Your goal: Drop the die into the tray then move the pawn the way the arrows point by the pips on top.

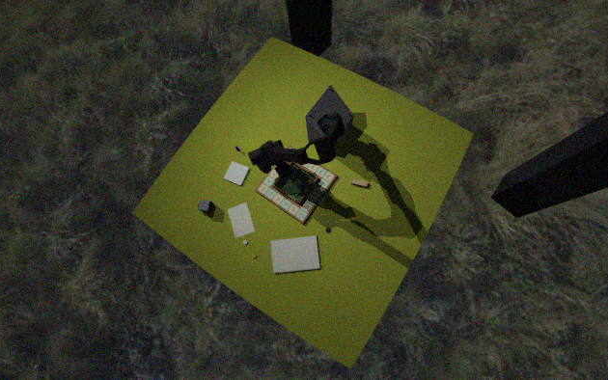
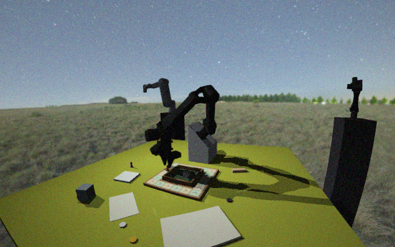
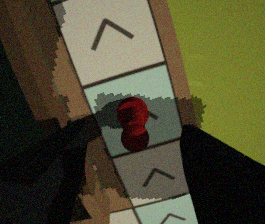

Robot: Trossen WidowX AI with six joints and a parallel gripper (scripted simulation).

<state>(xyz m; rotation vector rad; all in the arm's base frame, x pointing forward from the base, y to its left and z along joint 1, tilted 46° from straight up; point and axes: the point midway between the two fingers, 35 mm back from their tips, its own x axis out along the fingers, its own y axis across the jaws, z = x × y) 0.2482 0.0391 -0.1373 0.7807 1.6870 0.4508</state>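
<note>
The red pawn lies 10 mm below my gripper tip. The rest, counted from my gripper tip: grey die 130 mm to the left, 10 mm below; then green dice tray 110 mm to the left, 30 mm below, 10 mm ahead; then purple pawn 240 mm to the right, 60 mm ahead, 20 mm below.
</note>
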